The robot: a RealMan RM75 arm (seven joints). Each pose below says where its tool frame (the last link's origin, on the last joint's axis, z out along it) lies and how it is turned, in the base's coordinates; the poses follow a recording.
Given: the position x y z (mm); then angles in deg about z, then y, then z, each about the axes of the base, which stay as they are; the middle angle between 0 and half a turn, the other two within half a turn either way.
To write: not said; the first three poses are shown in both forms.
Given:
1: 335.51 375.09 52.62 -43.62 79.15 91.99
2: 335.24 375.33 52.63 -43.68 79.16 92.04
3: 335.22 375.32 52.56 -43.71 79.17 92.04
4: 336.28 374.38 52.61 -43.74 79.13 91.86
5: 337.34 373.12 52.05 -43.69 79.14 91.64
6: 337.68 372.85 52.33 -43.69 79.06 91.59
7: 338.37 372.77 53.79 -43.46 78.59 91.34
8: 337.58 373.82 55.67 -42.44 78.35 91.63
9: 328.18 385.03 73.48 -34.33 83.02 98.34
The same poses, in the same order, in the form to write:
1: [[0.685 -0.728 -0.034 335.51], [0.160 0.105 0.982 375.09], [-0.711 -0.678 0.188 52.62], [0 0 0 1]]
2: [[0.685 -0.727 -0.035 335.24], [0.161 0.104 0.982 375.33], [-0.710 -0.678 0.188 52.63], [0 0 0 1]]
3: [[0.686 -0.727 -0.035 335.22], [0.160 0.104 0.982 375.32], [-0.710 -0.679 0.188 52.56], [0 0 0 1]]
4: [[0.687 -0.726 -0.032 336.28], [0.159 0.107 0.982 374.38], [-0.710 -0.679 0.189 52.61], [0 0 0 1]]
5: [[0.687 -0.727 -0.028 337.34], [0.156 0.109 0.982 373.12], [-0.710 -0.678 0.188 52.05], [0 0 0 1]]
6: [[0.687 -0.726 -0.027 337.68], [0.156 0.111 0.981 372.85], [-0.710 -0.678 0.190 52.33], [0 0 0 1]]
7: [[0.684 -0.729 -0.023 338.37], [0.160 0.119 0.980 372.77], [-0.712 -0.674 0.198 53.79], [0 0 0 1]]
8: [[0.670 -0.742 -0.028 337.58], [0.168 0.115 0.979 373.82], [-0.723 -0.661 0.202 55.67], [0 0 0 1]]
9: [[0.543 -0.827 -0.144 328.18], [0.181 -0.052 0.982 385.03], [-0.820 -0.560 0.122 73.48], [0 0 0 1]]
